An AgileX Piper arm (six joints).
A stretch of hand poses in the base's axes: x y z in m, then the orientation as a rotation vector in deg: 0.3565, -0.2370, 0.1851, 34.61, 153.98, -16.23; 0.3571, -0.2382, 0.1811, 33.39, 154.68, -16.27; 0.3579, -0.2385, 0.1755, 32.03, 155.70, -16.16; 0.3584, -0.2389, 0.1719, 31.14, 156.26, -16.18; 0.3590, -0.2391, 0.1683, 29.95, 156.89, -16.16; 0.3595, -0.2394, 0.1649, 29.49, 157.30, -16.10; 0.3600, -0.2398, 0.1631, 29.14, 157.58, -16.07; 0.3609, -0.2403, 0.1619, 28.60, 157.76, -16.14; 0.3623, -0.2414, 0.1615, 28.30, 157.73, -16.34; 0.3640, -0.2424, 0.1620, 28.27, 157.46, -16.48; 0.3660, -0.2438, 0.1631, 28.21, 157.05, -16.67; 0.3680, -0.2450, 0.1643, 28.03, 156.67, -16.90; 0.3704, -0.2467, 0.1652, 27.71, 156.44, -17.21; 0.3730, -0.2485, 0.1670, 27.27, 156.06, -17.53; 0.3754, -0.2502, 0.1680, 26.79, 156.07, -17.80; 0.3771, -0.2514, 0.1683, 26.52, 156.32, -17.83; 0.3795, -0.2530, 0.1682, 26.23, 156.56, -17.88; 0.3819, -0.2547, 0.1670, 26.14, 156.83, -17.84; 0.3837, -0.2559, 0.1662, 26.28, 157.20, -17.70; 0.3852, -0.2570, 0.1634, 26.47, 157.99, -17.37; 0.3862, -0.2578, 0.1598, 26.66, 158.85, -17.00; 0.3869, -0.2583, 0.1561, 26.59, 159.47, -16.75; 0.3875, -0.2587, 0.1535, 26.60, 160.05, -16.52; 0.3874, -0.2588, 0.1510, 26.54, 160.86, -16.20
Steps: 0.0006, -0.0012, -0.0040, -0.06, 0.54, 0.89; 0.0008, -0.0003, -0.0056, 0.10, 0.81, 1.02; 0.0005, -0.0004, -0.0036, -0.02, 0.45, 0.64; 0.0006, -0.0002, -0.0036, -0.02, 0.49, 0.86; 0.0005, -0.0003, -0.0034, 0.07, 0.34, 0.34; 0.0005, -0.0004, -0.0018, 0.03, 0.23, 0.26; 0.0009, -0.0005, -0.0012, -0.08, 0.14, 0.37; 0.0014, -0.0011, -0.0004, -0.18, -0.01, 0.18; 0.0017, -0.0010, 0.0005, -0.16, -0.23, -0.01; 0.0020, -0.0014, 0.0011, -0.23, -0.36, 0.00; 0.0020, -0.0012, 0.0012, -0.26, -0.33, 0.08; 0.0024, -0.0017, 0.0009, -0.31, -0.18, 0.17; 0.0026, -0.0018, 0.0018, -0.36, -0.33, 0.25; 0.0024, -0.0017, 0.0010, -0.25, 0.03, 0.30; 0.0017, -0.0012, 0.0003, -0.01, 0.23, 0.19; 0.0024, -0.0016, -0.0001, -0.02, 0.22, 0.20; 0.0024, -0.0017, -0.0012, 0.07, 0.25, 0.07; 0.0018, -0.0012, -0.0008, 0.19, 0.34, -0.07; 0.0015, -0.0011, -0.0028, 0.42, 0.71, -0.07; 0.0010, -0.0008, -0.0036, 0.46, 0.77, -0.07; 0.0007, -0.0005, -0.0037, 0.29, 0.54, 0.09; 0.0006, -0.0004, -0.0026, 0.28, 0.51, 0.03; -0.0001, -0.0001, -0.0025, 0.38, 0.71, 0.09
